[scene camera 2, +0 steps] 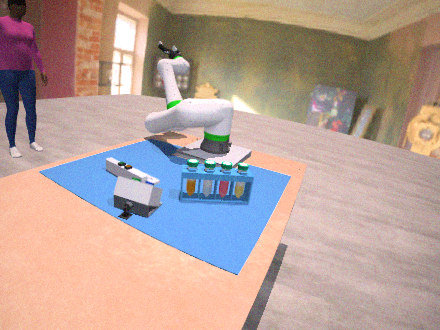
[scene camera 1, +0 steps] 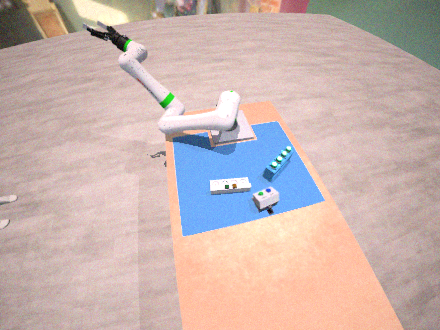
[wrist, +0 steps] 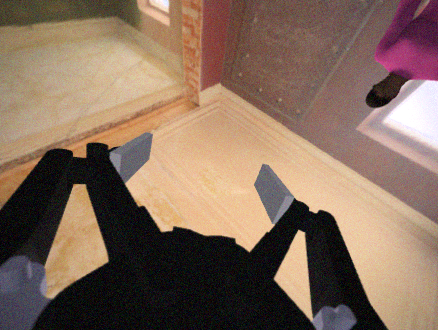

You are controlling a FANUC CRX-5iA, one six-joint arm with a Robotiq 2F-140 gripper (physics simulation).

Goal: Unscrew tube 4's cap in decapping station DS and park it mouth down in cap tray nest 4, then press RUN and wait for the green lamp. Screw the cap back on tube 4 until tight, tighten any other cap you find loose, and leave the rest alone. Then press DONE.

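Places are measured from the arm's base along level axes (x back, y up, z left), in metres.
Pixels of known places: gripper, fingertip midpoint: [scene camera 2: 166,44] [scene camera 1: 90,23] [wrist: 207,161]; arm's base at its link origin: [scene camera 2: 214,148].
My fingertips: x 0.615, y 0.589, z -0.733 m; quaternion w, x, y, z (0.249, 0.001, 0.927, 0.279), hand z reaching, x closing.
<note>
For each thing: its top centre in the pictures, then the offset to it from my fingertips. "spot": a spot on its surface instead. Level surfaces: height alone.
- blue rack at its top centre: [scene camera 2: 218,168] [scene camera 1: 281,157] dy -0.515, dx -1.050, dz +0.899 m
- yellow tube's cap at its top centre: [scene camera 2: 243,164] dy -0.496, dx -1.015, dz +0.968 m
- white bar-shaped unit at a spot on its surface: [scene camera 2: 114,166] [scene camera 1: 222,190] spot: dy -0.584, dx -1.104, dz +0.525 m
- white box at its top centre: [scene camera 2: 138,178] [scene camera 1: 267,194] dy -0.534, dx -1.221, dz +0.727 m
- green button at its top centre: [scene camera 1: 261,192] dy -0.543, dx -1.200, dz +0.703 m
- blue button at its top centre: [scene camera 1: 268,189] dy -0.543, dx -1.197, dz +0.748 m
- blue mat at its surface level: dy -0.618 m
- orange-tan table at its surface level: dy -0.620 m
- small black part at a spot on its surface: [scene camera 2: 125,215] [scene camera 1: 271,211] spot: dy -0.614, dx -1.291, dz +0.735 m
A blue rack [scene camera 1: 270,172] [scene camera 2: 201,174] holds several upright tubes with green caps; their contents look orange, clear, pink and yellow in scene camera 2. The yellow tube's cap [scene camera 2: 243,167] is on it. Tube numbers and cap tightness cannot be read. A white bar-shaped unit [scene camera 1: 217,190] [scene camera 2: 114,166] has faint round marks and small dark green and orange squares on top. A white box [scene camera 1: 266,201] [scene camera 2: 134,193] carries a green button [scene camera 1: 260,193] and a blue button [scene camera 1: 268,190]. My gripper [scene camera 1: 93,24] [scene camera 2: 167,46] [wrist: 207,161] is open and empty, raised high and far from them all.
The units stand on a blue mat [scene camera 1: 200,215] [scene camera 2: 225,245] on an orange-tan table [scene camera 1: 250,280] [scene camera 2: 75,240]. The arm's base plate [scene camera 1: 245,131] [scene camera 2: 240,155] is at the mat's back edge. A small black part [scene camera 1: 270,211] [scene camera 2: 125,215] sits beside the button box. A person [scene camera 2: 17,55] stands beyond the table.
</note>
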